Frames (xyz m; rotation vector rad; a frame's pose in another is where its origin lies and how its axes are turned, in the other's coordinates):
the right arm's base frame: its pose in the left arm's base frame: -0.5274 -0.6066 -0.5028 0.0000 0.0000 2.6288
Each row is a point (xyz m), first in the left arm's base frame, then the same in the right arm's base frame.
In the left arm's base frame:
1: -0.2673 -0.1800 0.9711
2: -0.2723 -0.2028 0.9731
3: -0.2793 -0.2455 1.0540
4: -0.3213 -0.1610 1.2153
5: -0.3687 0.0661 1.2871
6: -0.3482 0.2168 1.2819
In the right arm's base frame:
1: -0.0174 -0.4993 1.4739
2: -0.0242 -0.4770 1.4759
3: -0.0390 -0.4364 1.5568
4: 0.0390 -0.4894 1.7181
5: 0.1917 -0.6640 1.7899
6: 0.2478 -0.8054 1.7847

